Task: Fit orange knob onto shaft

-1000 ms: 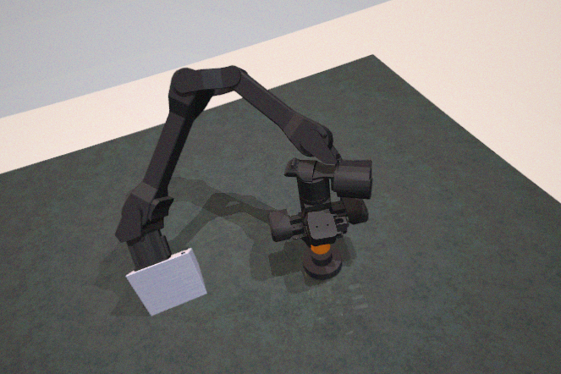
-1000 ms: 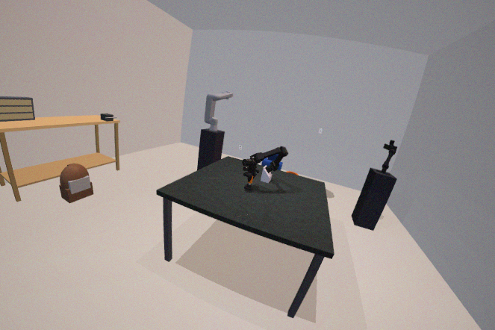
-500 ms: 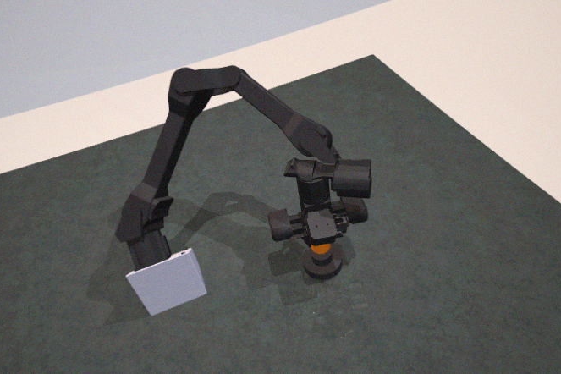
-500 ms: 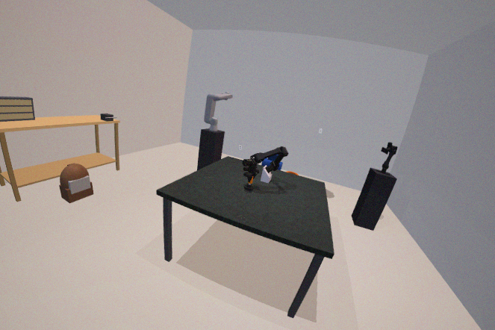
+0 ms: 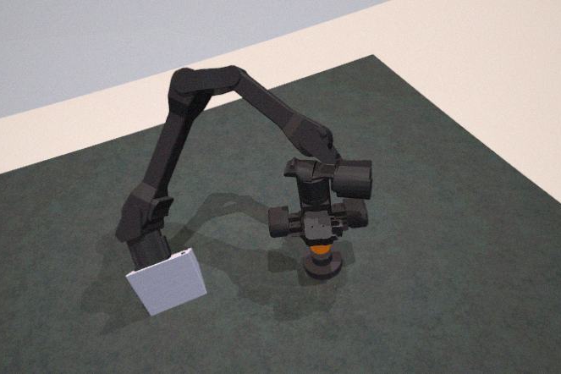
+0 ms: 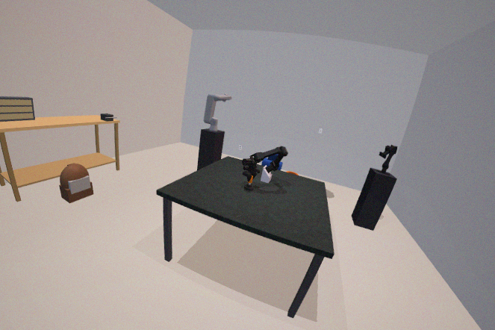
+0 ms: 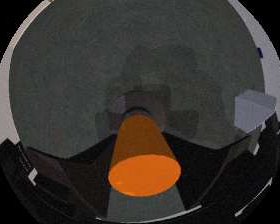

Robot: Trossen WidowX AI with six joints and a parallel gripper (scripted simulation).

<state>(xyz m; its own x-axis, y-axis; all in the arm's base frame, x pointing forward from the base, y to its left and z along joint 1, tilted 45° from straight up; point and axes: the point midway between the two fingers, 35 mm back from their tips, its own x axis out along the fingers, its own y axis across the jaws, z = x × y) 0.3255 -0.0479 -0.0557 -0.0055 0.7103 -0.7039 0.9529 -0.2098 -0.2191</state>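
Right now my gripper tip is 3 cm below the orange knob. Round my gripper tip: dark round pedestal (4 cm below).
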